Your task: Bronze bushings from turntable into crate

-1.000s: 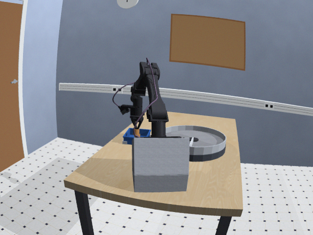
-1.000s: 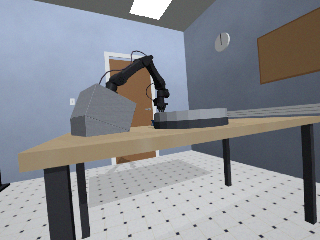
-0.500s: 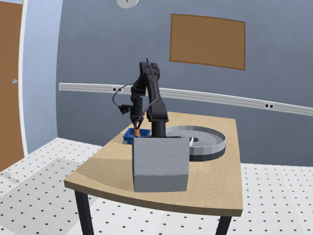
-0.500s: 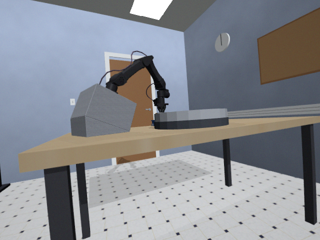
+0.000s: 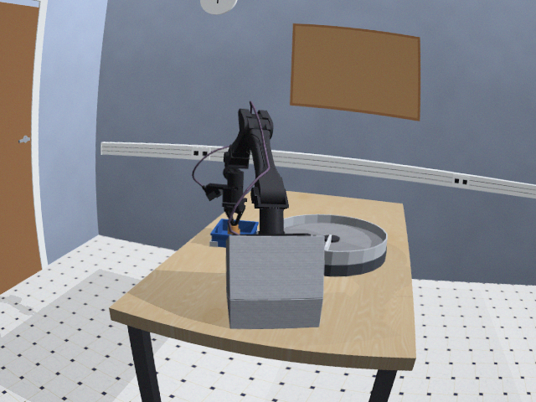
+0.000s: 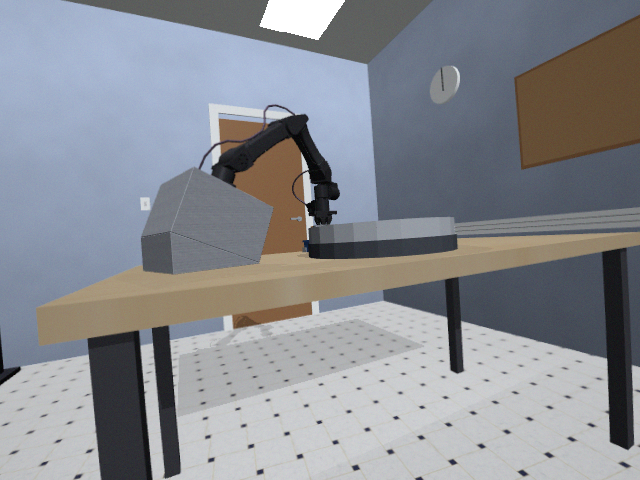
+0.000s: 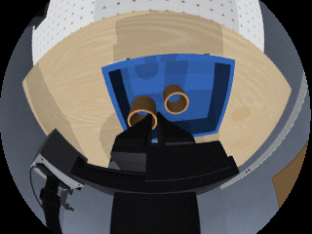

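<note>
The blue crate is 50 mm below my hand, 30 mm ahead of it and 10 mm to the left of it. Also, from my hand: grey turntable (350 mm to the right, 20 mm below, 20 mm ahead).
</note>
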